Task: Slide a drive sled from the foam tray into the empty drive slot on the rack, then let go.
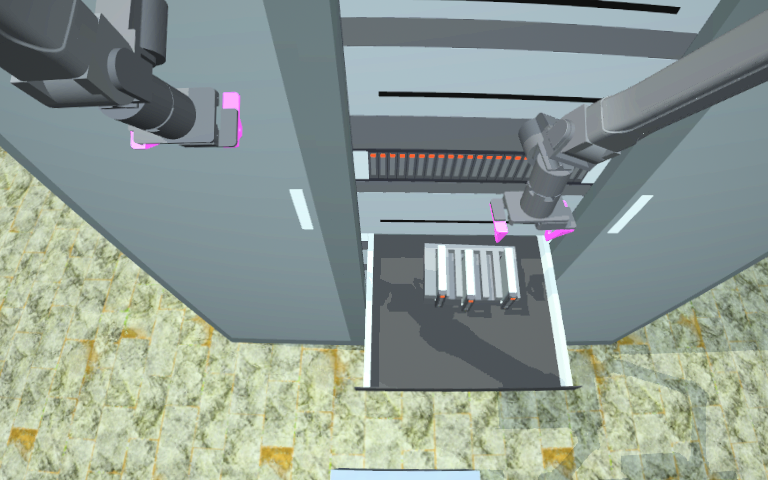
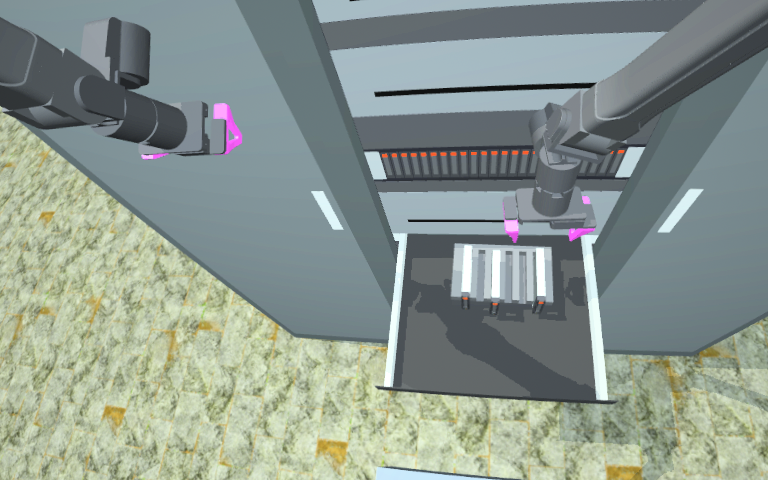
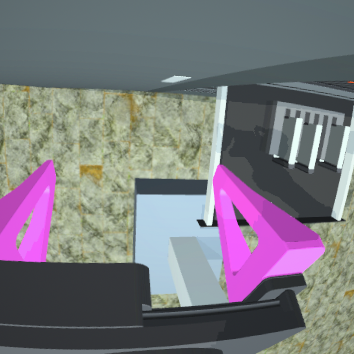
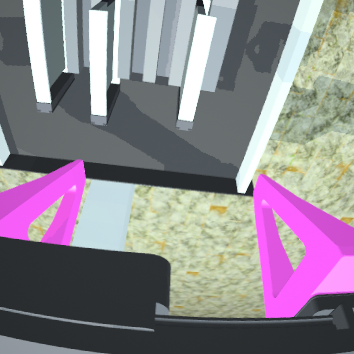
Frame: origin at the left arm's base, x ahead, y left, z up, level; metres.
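Seen in the pictures: left gripper, fingertip midpoint: [image 1: 207,132] [image 2: 213,141] [image 3: 136,169]; right gripper, fingertip midpoint: [image 1: 521,239] [image 2: 542,238] [image 4: 170,175].
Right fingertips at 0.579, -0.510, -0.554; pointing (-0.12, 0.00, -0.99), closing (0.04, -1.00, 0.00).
Observation:
Pixels of each thing's top centre, then the offset from my right fingertips to it, as dx, dy, dz. "spot": a spot on its surface instead.
- light grey foam tray at a spot on its surface: [image 2: 456,277] [image 1: 428,276] spot: +0.003, +0.157, -0.192
- rack's drive row at a spot on its surface: [image 2: 458,164] [image 1: 443,166] spot: +0.122, +0.149, +0.058
Three drive sleds with white edges, the left [image 1: 441,268] [image 2: 466,268], middle [image 1: 469,271] [image 2: 496,274] [image 4: 99,65] and right one [image 1: 510,270] [image 2: 540,272] [image 4: 196,70], stand upright in the light grey foam tray [image 1: 429,266] [image 2: 456,277]. The rack's drive row [image 1: 447,166] [image 2: 458,164] has orange-tipped drives; the right arm hides part of it and I cannot make out the empty slot. My right gripper [image 1: 523,238] [image 2: 543,238] [image 4: 170,175] is open and empty, above the tray's back right. My left gripper [image 1: 186,135] [image 2: 194,146] [image 3: 136,169] is open and empty, far left of the tray.
The foam tray sits in a pulled-out drawer with raised pale side walls [image 1: 368,339] [image 2: 394,339] [image 3: 215,190] [image 4: 272,110]. Grey cabinet panels [image 1: 266,254] [image 2: 317,283] stand on both sides of the rack. A pale blue object [image 1: 404,474] [image 2: 441,474] [image 3: 165,215] shows in front of the drawer.

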